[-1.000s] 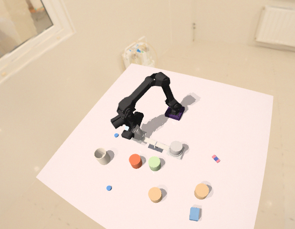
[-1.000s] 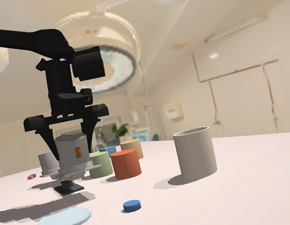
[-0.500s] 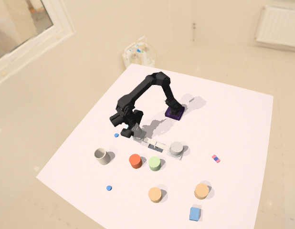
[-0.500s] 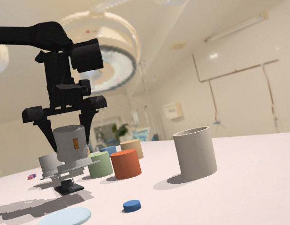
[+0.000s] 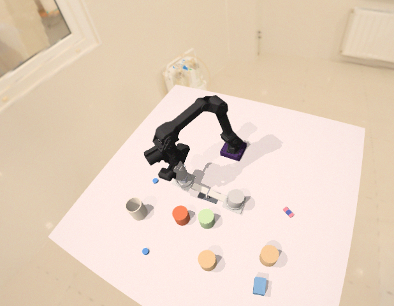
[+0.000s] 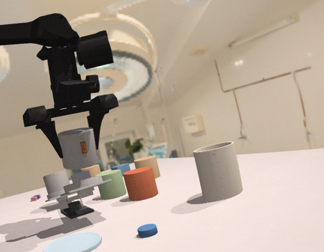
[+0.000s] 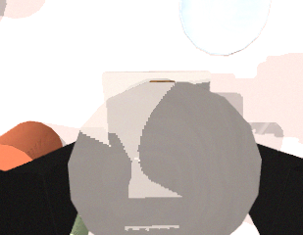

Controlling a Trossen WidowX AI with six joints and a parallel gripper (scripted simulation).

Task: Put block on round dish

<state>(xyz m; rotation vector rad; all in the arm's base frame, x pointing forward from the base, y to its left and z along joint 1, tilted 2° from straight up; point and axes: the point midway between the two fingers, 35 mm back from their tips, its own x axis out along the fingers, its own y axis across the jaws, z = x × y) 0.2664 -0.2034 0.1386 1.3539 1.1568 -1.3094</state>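
Now: gripper tip 10 mm to the right of the grey block and 50 mm above it. Also, from my gripper tip: green cylinder: 170 mm ahead, 170 mm to the left, 100 mm below; then pale blue round dish: 100 mm behind, 80 mm to the right, 140 mm below; then red cylinder: 160 mm ahead, 70 mm to the left, 100 mm below.
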